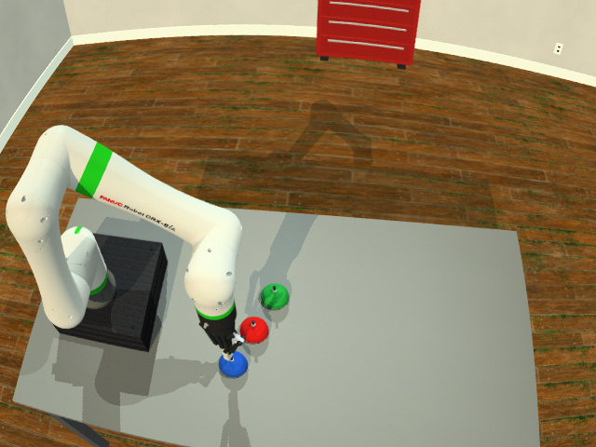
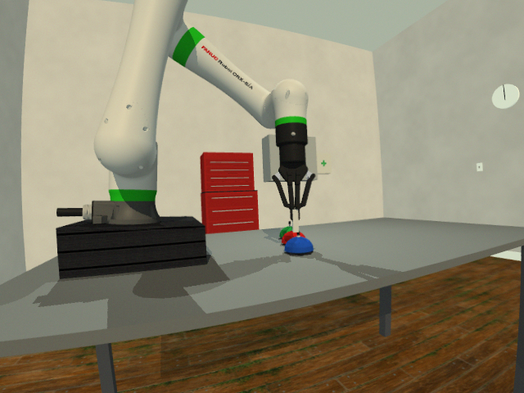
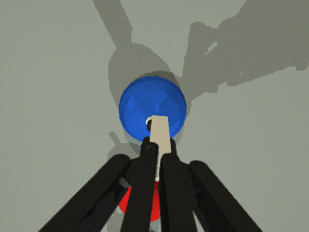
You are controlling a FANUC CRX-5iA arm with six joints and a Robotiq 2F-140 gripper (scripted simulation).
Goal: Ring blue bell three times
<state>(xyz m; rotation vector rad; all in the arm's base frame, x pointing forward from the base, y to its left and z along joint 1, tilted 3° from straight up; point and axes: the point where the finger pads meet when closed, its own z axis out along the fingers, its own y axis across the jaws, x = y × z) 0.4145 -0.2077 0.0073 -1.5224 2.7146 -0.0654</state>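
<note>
The blue bell is 10 mm ahead of my hand and 60 mm below it. Round my hand: red bell (70 mm ahead, 110 mm to the left, 50 mm below); then green bell (140 mm ahead, 220 mm to the left, 50 mm below).
</note>
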